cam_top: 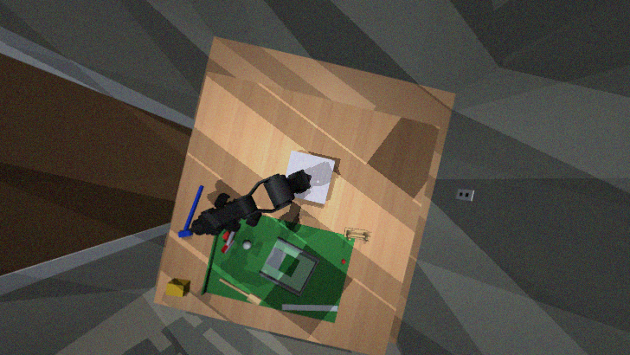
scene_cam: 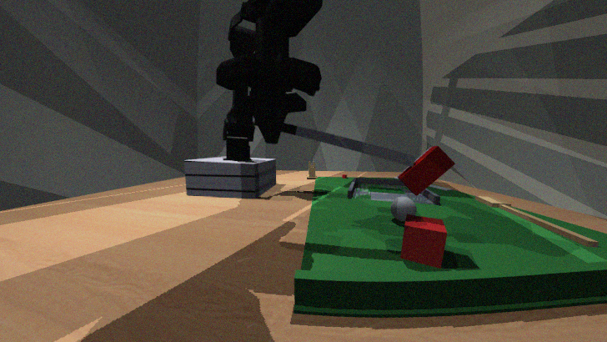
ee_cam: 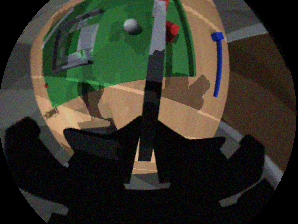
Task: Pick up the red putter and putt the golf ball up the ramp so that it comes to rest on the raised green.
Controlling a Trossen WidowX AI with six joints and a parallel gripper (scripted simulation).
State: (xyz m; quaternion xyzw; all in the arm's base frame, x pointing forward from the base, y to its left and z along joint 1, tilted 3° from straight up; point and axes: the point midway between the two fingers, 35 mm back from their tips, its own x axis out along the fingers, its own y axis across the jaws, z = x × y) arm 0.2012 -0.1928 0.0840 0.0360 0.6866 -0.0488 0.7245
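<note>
Now: gripper tip 120 mm short of the red putter and 10 mm to the left of it. From my gripper tip the other things lie so: red cube (210 mm ahead, 70 mm to the right, 110 mm below); blue putter (180 mm ahead, 300 mm to the right, 120 mm below); white golf ball (230 mm ahead, 40 mm to the left, 110 mm below).
</note>
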